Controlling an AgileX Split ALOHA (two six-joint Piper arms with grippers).
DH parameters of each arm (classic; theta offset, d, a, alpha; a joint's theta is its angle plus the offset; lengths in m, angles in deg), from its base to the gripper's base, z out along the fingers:
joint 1: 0 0.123 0 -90
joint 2: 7.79 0 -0.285 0
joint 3: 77.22 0 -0.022 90
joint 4: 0 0.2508 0 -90
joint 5: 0 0 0.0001 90
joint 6: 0 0.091 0 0
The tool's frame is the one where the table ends.
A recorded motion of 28 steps. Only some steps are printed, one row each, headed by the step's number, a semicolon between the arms.
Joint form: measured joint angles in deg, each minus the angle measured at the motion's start. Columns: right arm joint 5, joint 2, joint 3, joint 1, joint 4, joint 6; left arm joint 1, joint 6, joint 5, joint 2, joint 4, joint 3.
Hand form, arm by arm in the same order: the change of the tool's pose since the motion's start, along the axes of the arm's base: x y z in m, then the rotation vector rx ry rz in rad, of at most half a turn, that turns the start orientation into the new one. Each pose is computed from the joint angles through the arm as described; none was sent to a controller.
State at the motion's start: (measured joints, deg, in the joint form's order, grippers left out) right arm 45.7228 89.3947 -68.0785 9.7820 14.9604 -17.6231; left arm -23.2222 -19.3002 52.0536 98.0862 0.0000 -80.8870
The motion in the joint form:
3: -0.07 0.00 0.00 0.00 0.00 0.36; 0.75 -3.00 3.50 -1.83 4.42 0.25
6: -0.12 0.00 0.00 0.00 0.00 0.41; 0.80 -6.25 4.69 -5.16 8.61 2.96
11: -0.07 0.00 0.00 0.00 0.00 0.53; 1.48 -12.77 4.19 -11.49 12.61 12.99
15: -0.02 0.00 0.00 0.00 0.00 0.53; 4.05 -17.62 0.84 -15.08 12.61 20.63
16: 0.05 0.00 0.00 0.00 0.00 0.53; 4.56 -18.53 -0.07 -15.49 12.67 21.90
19: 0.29 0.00 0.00 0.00 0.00 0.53; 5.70 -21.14 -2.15 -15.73 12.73 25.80
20: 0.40 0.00 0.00 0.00 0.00 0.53; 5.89 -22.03 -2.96 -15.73 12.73 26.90
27: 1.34 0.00 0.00 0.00 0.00 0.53; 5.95 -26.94 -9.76 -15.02 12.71 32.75
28: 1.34 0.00 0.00 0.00 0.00 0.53; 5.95 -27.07 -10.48 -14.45 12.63 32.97
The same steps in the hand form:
3: 0.0001 0.0000 0.0000 0.0029 0.0005 -0.0057; -0.0059 0.0139 0.0082 0.0622 0.0083 0.0476
6: 0.0002 0.0000 0.0001 0.0033 -0.0001 -0.0067; -0.0190 0.0257 0.0147 0.1093 -0.0063 0.0901
11: 0.0001 0.0000 0.0000 0.0042 0.0013 -0.0083; -0.0506 0.0482 0.0018 0.1490 0.0235 0.1886
15: 0.0000 0.0000 0.0000 0.0041 0.0021 -0.0080; -0.0676 0.0678 -0.0154 0.1179 0.0446 0.2979
16: -0.0001 0.0000 0.0000 0.0040 0.0033 -0.0077; -0.0697 0.0710 -0.0190 0.1111 0.0454 0.3177
19: -0.0004 0.0000 -0.0002 0.0036 0.0073 -0.0067; -0.0758 0.0783 -0.0354 0.1046 0.0746 0.3704
20: -0.0006 0.0000 -0.0003 0.0034 0.0092 -0.0062; -0.0774 0.0795 -0.0402 0.1001 0.0808 0.3850
27: -0.0019 0.0001 -0.0009 0.0018 0.0250 -0.0022; -0.0842 0.0802 -0.0671 0.0565 0.0892 0.4413
28: -0.0019 0.0001 -0.0009 0.0018 0.0250 -0.0022; -0.0831 0.0795 -0.0704 0.0542 0.0919 0.4416

